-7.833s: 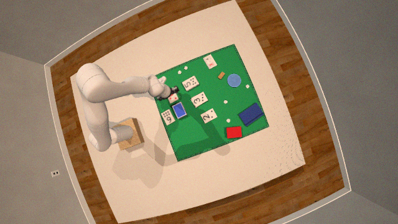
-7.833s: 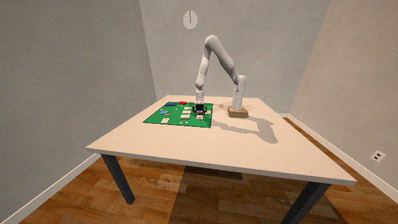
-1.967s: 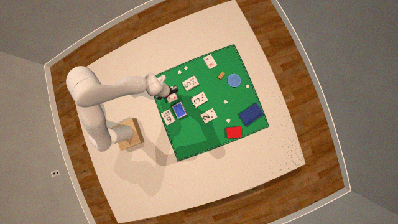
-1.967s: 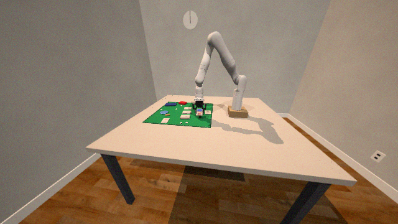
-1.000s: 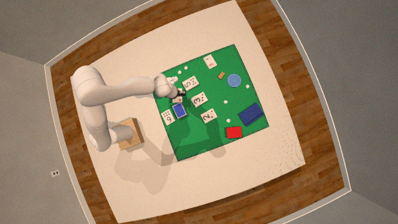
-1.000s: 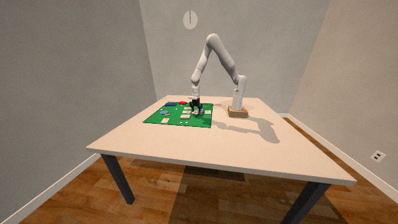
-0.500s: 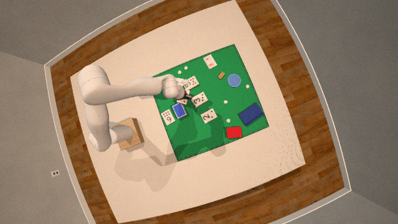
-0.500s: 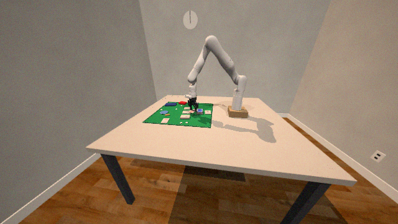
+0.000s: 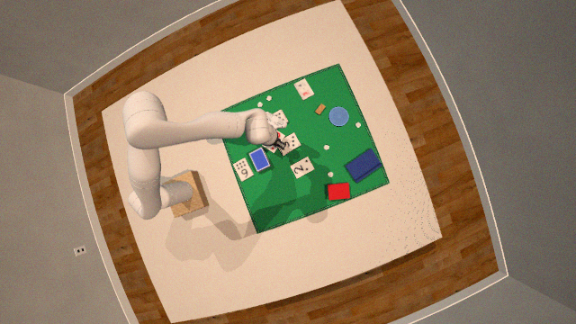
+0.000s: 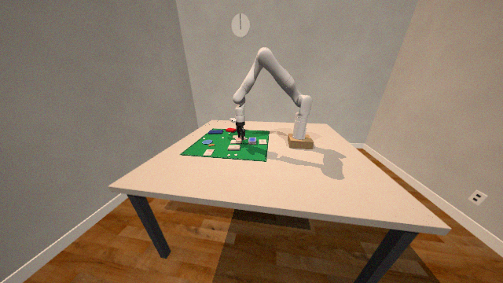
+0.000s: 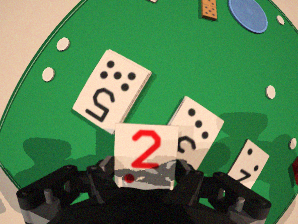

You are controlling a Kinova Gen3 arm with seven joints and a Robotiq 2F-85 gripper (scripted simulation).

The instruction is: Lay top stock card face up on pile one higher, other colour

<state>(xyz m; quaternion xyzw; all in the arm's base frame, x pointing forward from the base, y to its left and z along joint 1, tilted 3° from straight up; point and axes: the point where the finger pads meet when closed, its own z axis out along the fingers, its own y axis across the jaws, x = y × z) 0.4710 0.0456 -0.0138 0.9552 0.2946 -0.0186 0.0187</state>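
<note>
My hand is 90 mm short of the green mat, 70 mm above it and 60 mm to the left of it. Round my hand: red block (310 mm to the right, 170 mm ahead, 50 mm below).
</note>
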